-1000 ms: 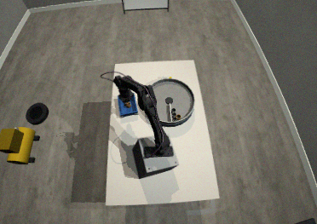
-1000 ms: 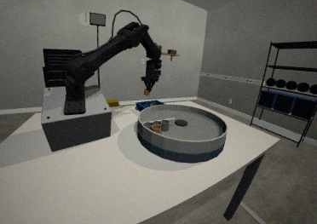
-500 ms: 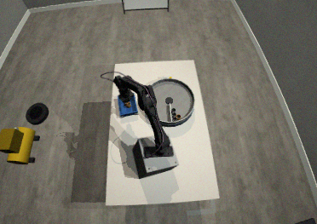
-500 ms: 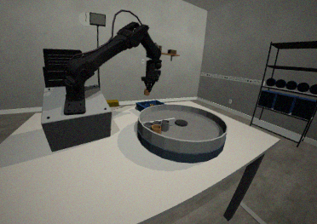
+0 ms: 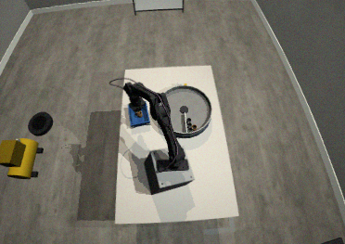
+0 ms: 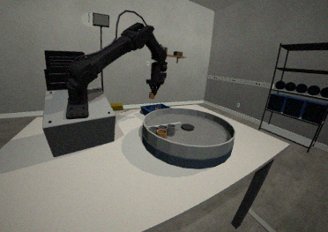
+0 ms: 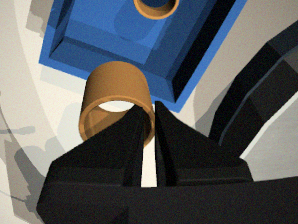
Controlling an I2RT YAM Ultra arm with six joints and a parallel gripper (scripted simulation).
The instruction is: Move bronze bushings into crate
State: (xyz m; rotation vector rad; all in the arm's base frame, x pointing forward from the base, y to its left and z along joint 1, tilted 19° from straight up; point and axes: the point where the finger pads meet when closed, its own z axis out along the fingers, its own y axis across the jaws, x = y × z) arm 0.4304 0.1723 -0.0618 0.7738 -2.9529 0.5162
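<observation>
Right now the blue crate is 4 cm ahead of my hand, 2 cm to the left of it and 13 cm below it. From my hand the other things lie so: turntable 1 cm ahead, 33 cm to the right, 10 cm below.
</observation>
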